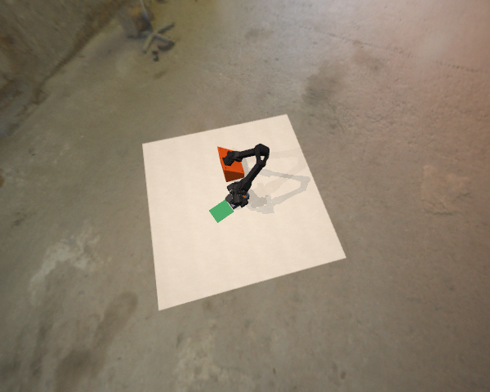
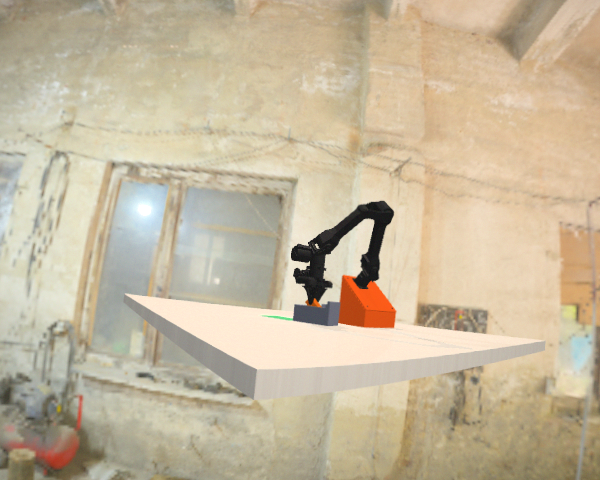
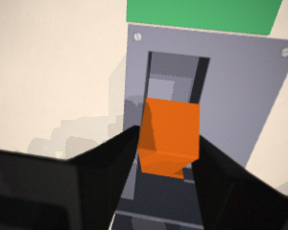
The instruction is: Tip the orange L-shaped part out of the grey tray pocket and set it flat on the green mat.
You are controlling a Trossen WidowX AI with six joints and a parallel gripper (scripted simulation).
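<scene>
My gripper tip is 3 cm short of the green mat, 14 cm to the left of it and 8 cm above it. Also, from my gripper tip: orange L-shaped part (2 cm behind, 3 cm to the left, 3 cm below).
</scene>
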